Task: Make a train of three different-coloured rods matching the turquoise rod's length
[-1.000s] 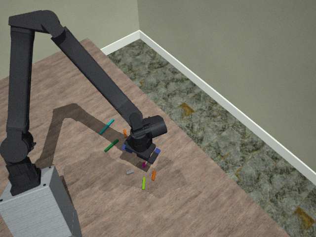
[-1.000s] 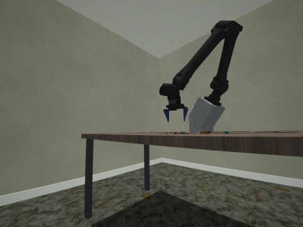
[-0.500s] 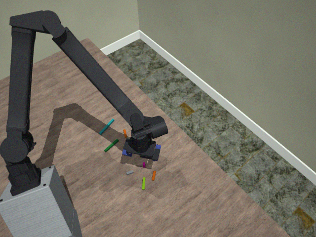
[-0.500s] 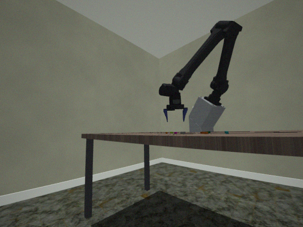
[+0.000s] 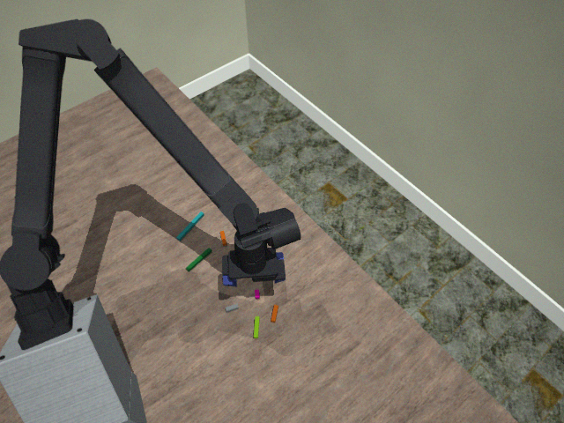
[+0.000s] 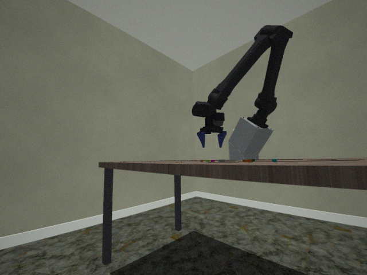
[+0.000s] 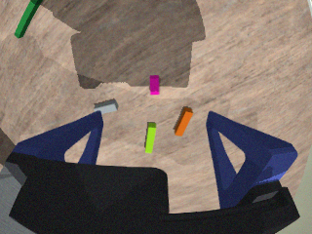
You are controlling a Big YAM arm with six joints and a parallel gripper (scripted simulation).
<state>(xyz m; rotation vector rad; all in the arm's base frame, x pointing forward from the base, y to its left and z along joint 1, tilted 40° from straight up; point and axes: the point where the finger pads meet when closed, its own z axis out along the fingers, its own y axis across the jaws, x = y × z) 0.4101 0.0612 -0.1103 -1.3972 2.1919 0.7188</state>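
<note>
Now: the magenta rod 70 mm below my hand. From my hand the other things lie so: lime rod: 80 mm to the right, 70 mm below, 40 mm behind; then grey rod: 70 mm below, 70 mm behind; then green rod: 160 mm to the left, 90 mm behind, 70 mm below.
</note>
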